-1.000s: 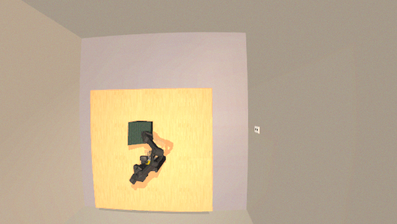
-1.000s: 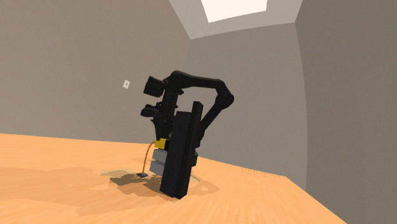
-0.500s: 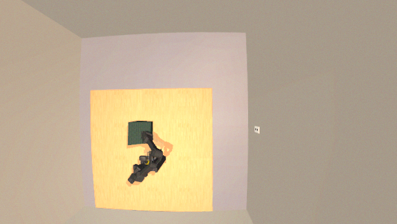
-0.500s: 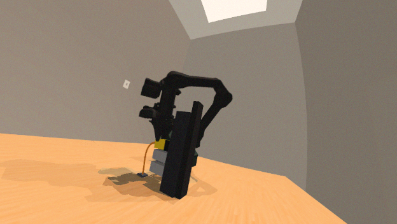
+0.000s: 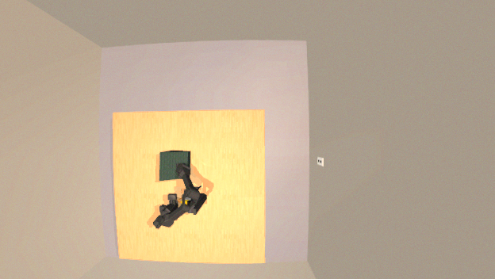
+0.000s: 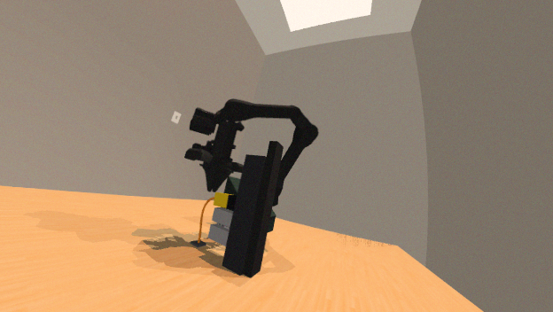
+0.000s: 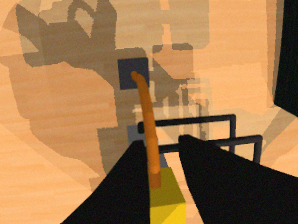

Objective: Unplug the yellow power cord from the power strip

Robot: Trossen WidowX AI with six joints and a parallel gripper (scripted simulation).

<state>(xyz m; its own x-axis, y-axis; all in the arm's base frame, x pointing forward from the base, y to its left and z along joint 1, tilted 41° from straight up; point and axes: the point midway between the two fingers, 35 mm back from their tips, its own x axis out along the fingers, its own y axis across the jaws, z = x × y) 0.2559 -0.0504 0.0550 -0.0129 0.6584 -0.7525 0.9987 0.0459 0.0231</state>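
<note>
Right now my gripper tip is 70 mm to the right of the yellow plug. Also, from my gripper tip: black power strip (150 mm to the left, 20 mm below); then dark anchor block (150 mm below).
</note>
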